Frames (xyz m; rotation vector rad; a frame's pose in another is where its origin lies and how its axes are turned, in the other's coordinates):
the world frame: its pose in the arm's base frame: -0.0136 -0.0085 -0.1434 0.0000 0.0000 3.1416
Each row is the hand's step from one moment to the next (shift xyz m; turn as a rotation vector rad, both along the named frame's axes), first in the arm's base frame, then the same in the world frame.
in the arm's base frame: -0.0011 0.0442 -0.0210 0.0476 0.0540 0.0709
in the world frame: 0.0011 -0.0442 -0.0210 -0.0476 -0.0540 0.0709
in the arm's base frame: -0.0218 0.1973 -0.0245 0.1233 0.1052 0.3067
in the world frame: 0.0218 -0.1973 -0.0245 -0.1233 -0.1052 0.3067
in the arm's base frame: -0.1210 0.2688 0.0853 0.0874 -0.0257 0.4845
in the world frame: 0.1210 -0.2688 0.0853 -0.0874 0.0257 0.4845
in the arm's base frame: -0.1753 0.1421 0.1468 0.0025 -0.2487 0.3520
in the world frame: 0.1753 -0.1421 0.1468 -0.0025 0.2487 0.3520
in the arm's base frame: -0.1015 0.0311 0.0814 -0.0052 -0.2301 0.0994
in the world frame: 0.1015 -0.0311 0.0814 0.0052 0.2301 0.0994
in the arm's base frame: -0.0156 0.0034 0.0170 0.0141 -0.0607 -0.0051
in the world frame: 0.0156 -0.0034 0.0170 -0.0141 0.0607 -0.0051
